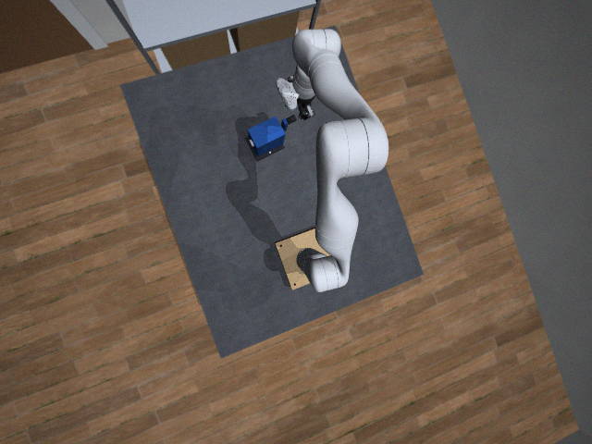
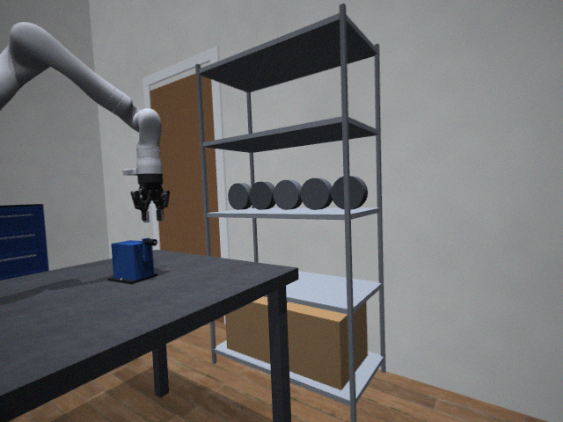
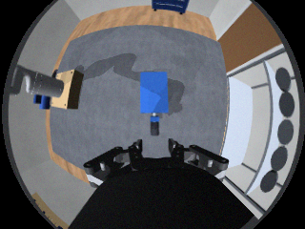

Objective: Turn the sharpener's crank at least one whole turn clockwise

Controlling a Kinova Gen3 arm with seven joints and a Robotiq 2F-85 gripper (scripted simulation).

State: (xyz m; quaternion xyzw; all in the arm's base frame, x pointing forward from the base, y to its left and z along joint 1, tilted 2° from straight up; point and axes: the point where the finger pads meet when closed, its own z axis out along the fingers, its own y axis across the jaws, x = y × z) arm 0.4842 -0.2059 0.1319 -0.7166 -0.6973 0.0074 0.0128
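Now: the dark crank knob 2 cm to the left of my hand and 9 cm below it. Round my hand: blue crank arm 2 cm to the left, 9 cm below.
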